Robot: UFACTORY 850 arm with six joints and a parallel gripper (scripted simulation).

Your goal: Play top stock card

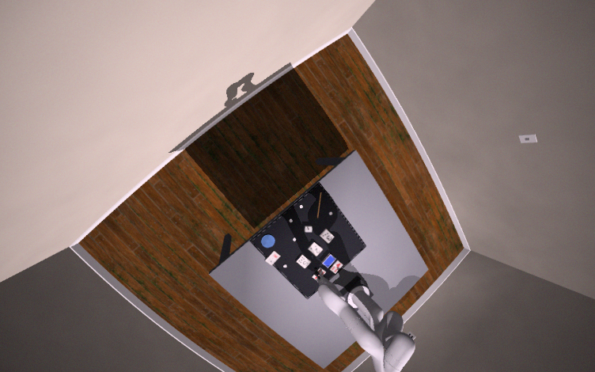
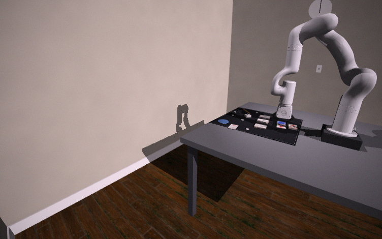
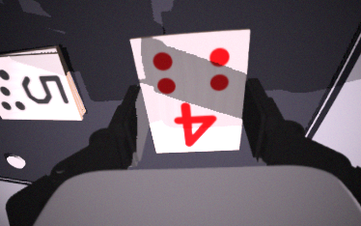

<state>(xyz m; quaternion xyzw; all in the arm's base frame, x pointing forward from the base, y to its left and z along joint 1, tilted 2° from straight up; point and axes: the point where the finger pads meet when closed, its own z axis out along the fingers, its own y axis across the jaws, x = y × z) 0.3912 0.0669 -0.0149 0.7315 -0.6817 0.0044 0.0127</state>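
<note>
Right now the black 5 is 150 mm ahead of my hand, 40 mm below it and 10 mm to the left of it. From my hand the other things lie so: red 4: 120 mm to the right, 80 mm behind, 40 mm below; red 4 card: 10 mm below; black 2: 150 mm ahead, 110 mm to the right, 40 mm below.
</note>
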